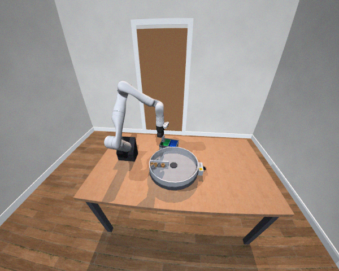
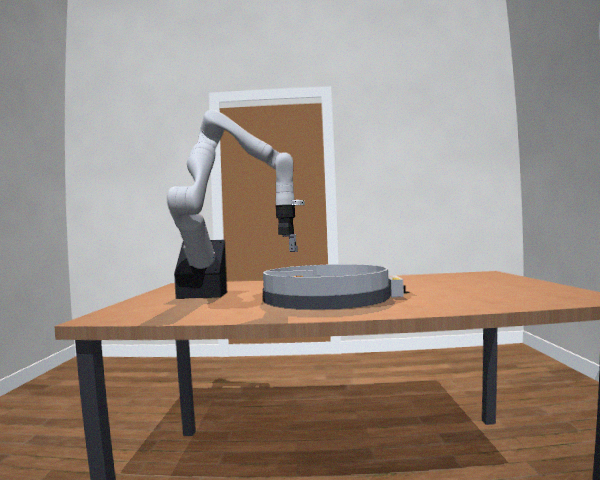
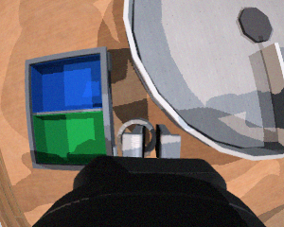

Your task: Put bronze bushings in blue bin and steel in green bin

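The blue bin is 5 cm ahead of my hand, 13 cm to the left of it and 15 cm below it. The rest, counted from my hand: grey turntable 12 cm ahead, 21 cm to the right, 12 cm below.
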